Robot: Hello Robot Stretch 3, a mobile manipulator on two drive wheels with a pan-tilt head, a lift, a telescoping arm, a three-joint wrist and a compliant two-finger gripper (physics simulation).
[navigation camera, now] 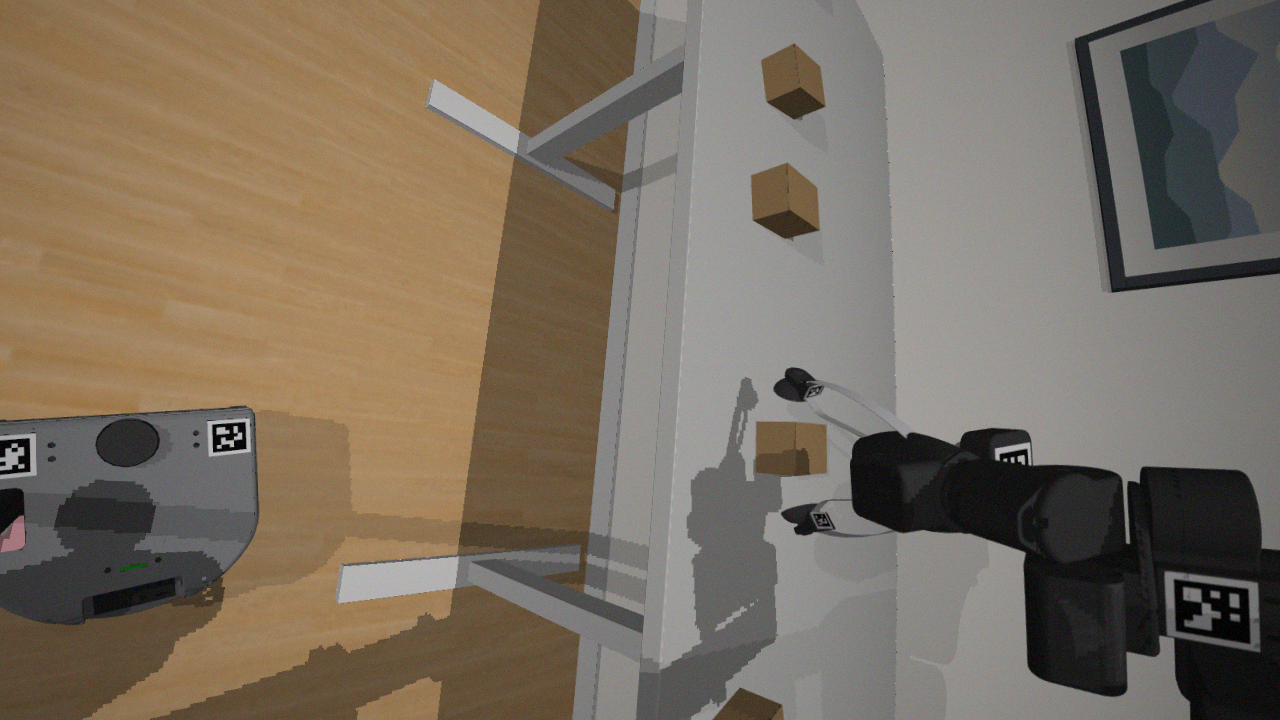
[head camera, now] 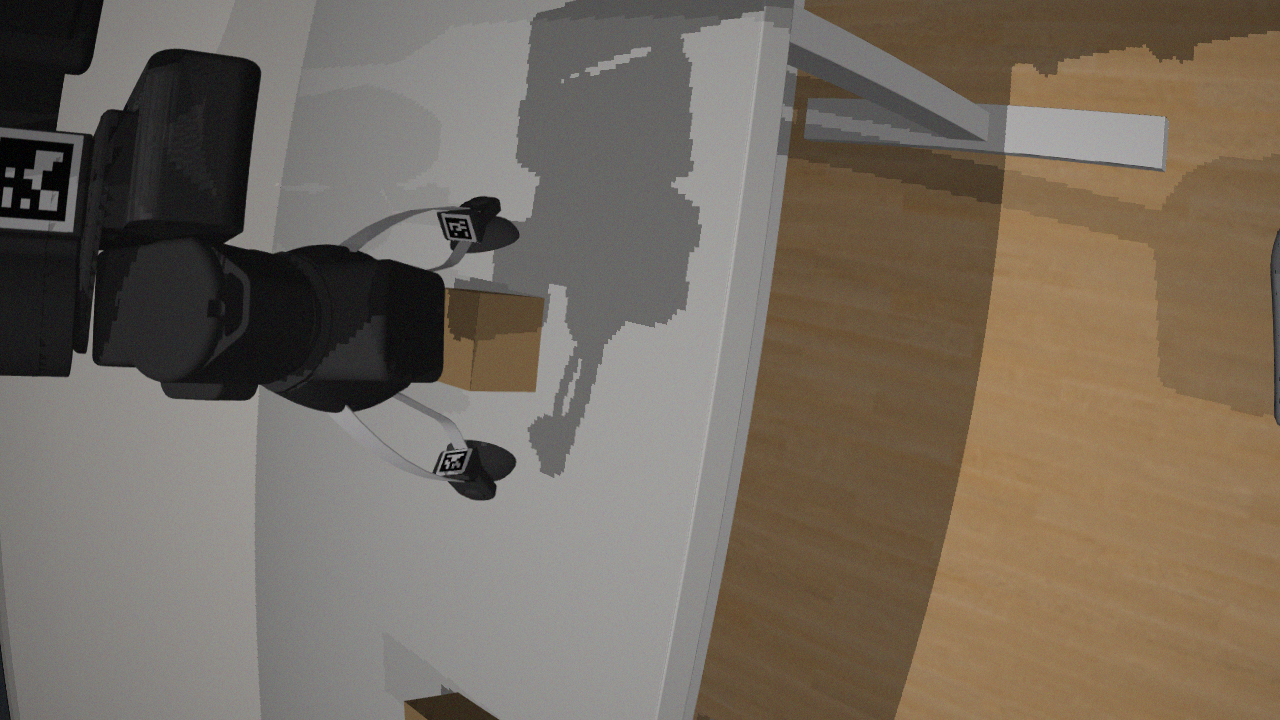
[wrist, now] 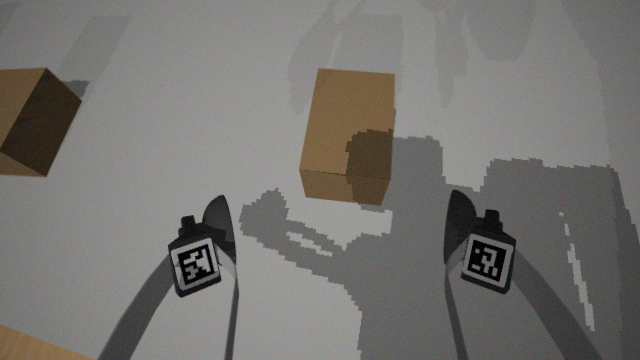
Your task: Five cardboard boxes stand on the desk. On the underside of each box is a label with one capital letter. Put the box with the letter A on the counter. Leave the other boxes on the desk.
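Frame: origin at the robot's base, x back, y up, z left, level; millimetres.
Where they show: gripper, between the fingertips: (navigation camera: 788, 448) (head camera: 492, 348); robot's base, origin of its link: (navigation camera: 129, 440).
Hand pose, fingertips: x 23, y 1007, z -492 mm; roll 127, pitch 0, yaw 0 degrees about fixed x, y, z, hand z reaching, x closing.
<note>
Things, the pixels of their top centre, and the offset from my fingertips. "*": a spot on its surface instead. Level surfaces: height alone.
- cardboard box, centre of its top: (head camera: 439, 334) (navigation camera: 812, 448) dz -77, dx +12, dy -7 mm
- white desk, height of its surface: dy -57 mm
- further box, centre of its top: (navigation camera: 810, 76) dz -172, dx -491, dy -7 mm
- more box, a spot on its surface: (navigation camera: 750, 705) * dz +49, dx +261, dy -34 mm
- wooden floor, height of its surface: dy -1007 mm
A cardboard box (head camera: 505, 349) (navigation camera: 791, 447) (wrist: 350, 120) stands on the white desk (head camera: 590, 582) (navigation camera: 733, 313) (wrist: 150, 200), partly in shadow. My gripper (head camera: 498, 347) (navigation camera: 794, 451) (wrist: 337, 218) is open and empty above the desk, pointing down. In the wrist view this box lies beyond the fingertips, between their lines, touching neither. Another box (head camera: 447, 707) (navigation camera: 785, 198) (wrist: 30, 120) stands to one side. A further box (navigation camera: 793, 80) stands beyond it, and one more box (navigation camera: 750, 705) is cut off at the navigation view's bottom edge. The labels are hidden; the counter does not show.
The robot's grey base (navigation camera: 187, 501) is on the wooden floor (head camera: 1074, 447) (navigation camera: 313, 223) in front of the desk. White desk legs (head camera: 1083, 138) (navigation camera: 617, 98) reach out over the floor. A framed picture (navigation camera: 1190, 134) hangs on the wall behind the desk.
</note>
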